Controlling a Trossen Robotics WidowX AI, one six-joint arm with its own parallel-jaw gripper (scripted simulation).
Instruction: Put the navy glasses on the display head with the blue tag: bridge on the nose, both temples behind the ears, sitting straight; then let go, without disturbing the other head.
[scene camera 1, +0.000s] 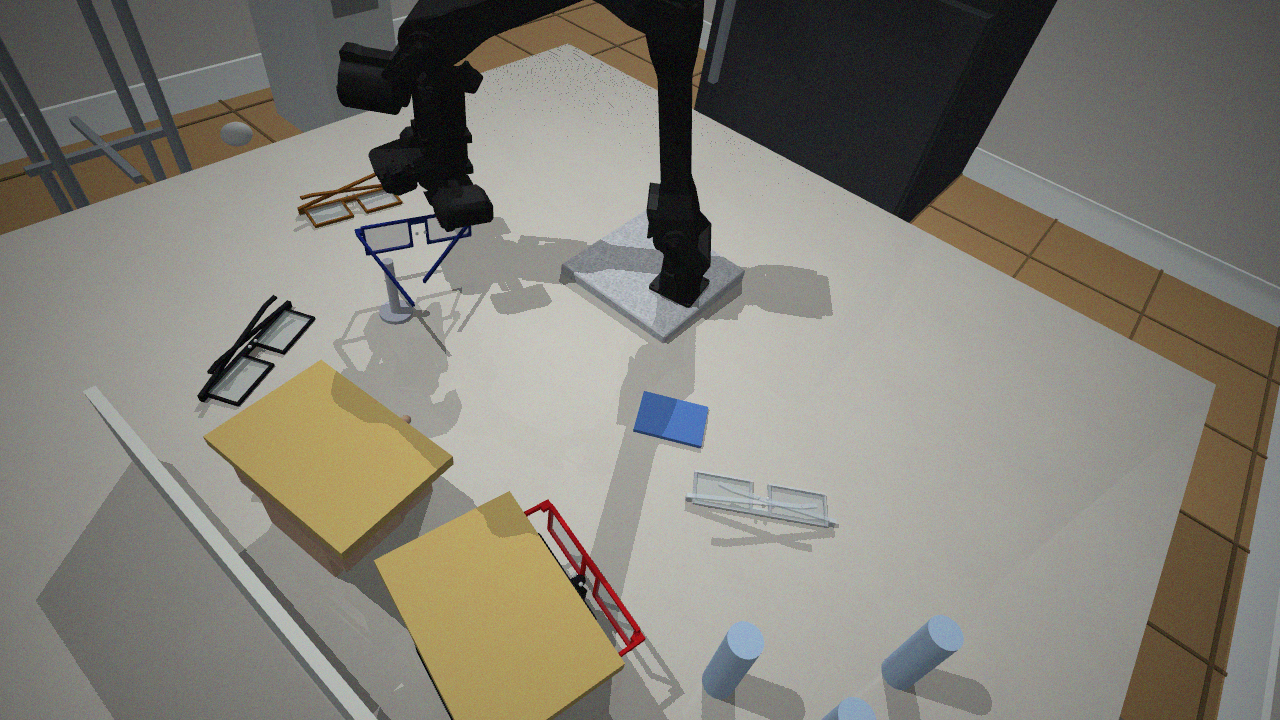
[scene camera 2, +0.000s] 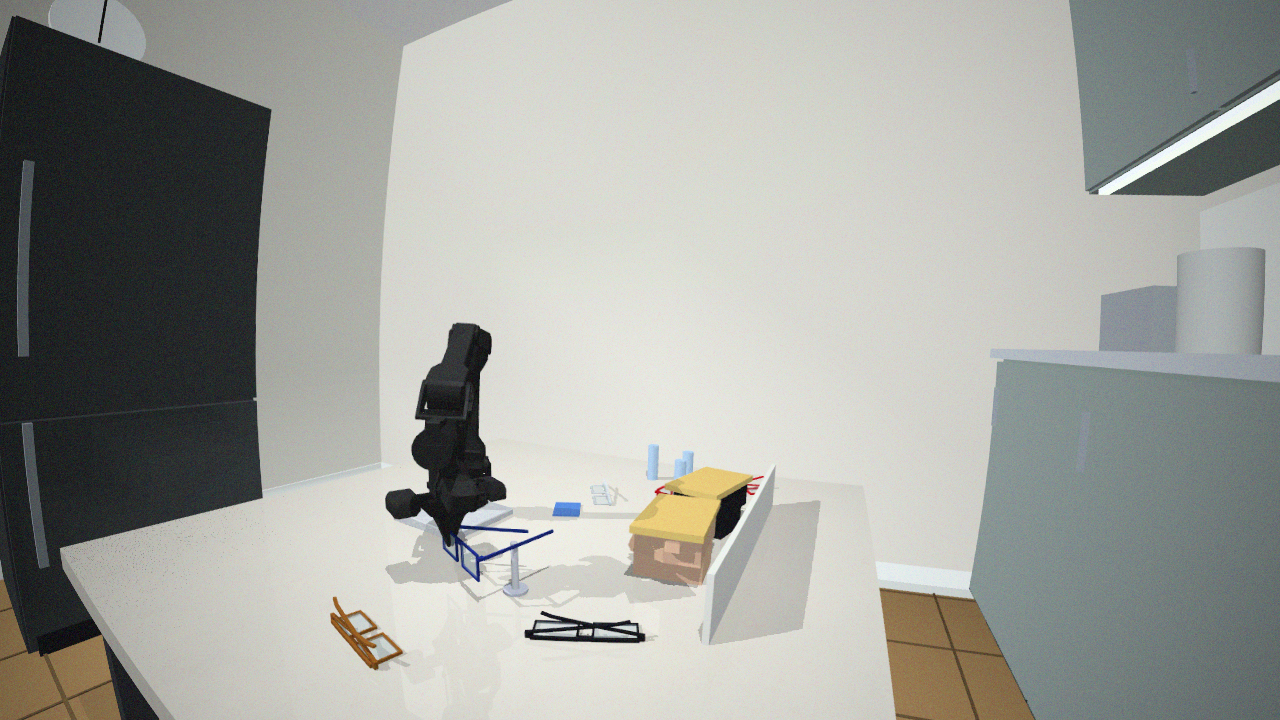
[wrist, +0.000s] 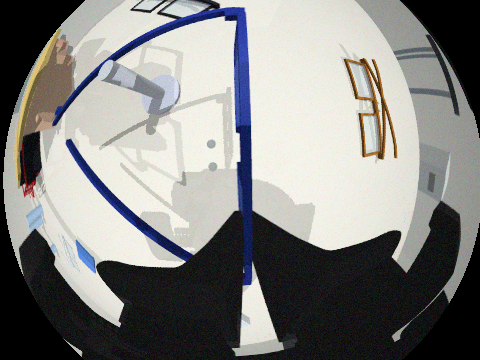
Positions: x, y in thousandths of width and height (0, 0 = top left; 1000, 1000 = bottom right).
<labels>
my gripper: scene camera 1 351, 319; scene camera 2 352, 758; wrist 507, 604
</labels>
